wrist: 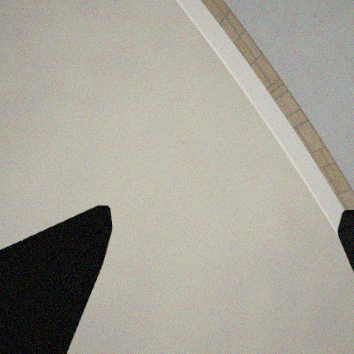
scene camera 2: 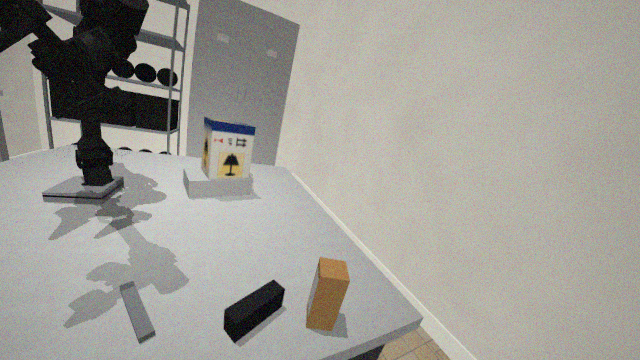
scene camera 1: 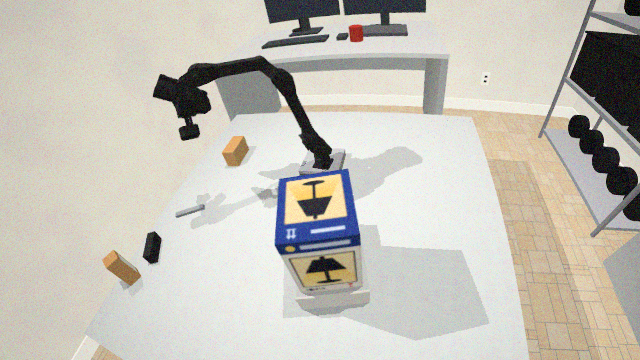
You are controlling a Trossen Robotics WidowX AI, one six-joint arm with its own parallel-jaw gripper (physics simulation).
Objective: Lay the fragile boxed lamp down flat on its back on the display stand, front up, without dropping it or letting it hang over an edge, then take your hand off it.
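Seen in the pictures: gripper, between the fingertips: [wrist: 226,219] [scene camera 2: 23,91] [scene camera 1: 180,121]; arm's base, origin of its link: [scene camera 2: 98,182] [scene camera 1: 323,163].
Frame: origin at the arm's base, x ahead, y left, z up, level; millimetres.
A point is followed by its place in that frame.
Note:
The boxed lamp [scene camera 1: 320,230] {x 451, y 203, z 267 mm} [scene camera 2: 230,152] {x 417, y 95, z 149 mm} is a white box with a blue top and yellow lamp pictures. It stands upright on the display stand [scene camera 1: 332,301] {x 492, y 208, z 3 mm} [scene camera 2: 220,188] {x 394, y 70, z -3 mm}, a low pale block on the table. The box hides much of the stand in scene camera 1. My gripper [wrist: 226,219] {x 191, y -414, z 299 mm} is open, with its two black fingers wide apart and the wall showing between them. The arm's outer end is raised at the left in scene camera 1, well away from the box. The fingers are hard to make out in both scene views.
An orange block [scene camera 1: 235,151] {x 25, y -395, z 30 mm} lies left of the arm base [scene camera 1: 342,156] {x -57, y 58, z -3 mm} [scene camera 2: 60,190] {x -56, y -79, z -5 mm}. Another orange block [scene camera 1: 121,268] {x 669, y -474, z 48 mm} [scene camera 2: 327,295] {x 655, y -524, z 51 mm}, a black block [scene camera 1: 152,247] {x 545, y -459, z 6 mm} [scene camera 2: 254,311] {x 534, y -510, z 10 mm} and a grey bar [scene camera 1: 190,210] {x 333, y -451, z -27 mm} [scene camera 2: 137,312] {x 342, y -473, z -27 mm} are near the table's edge. A desk with monitors stands behind.

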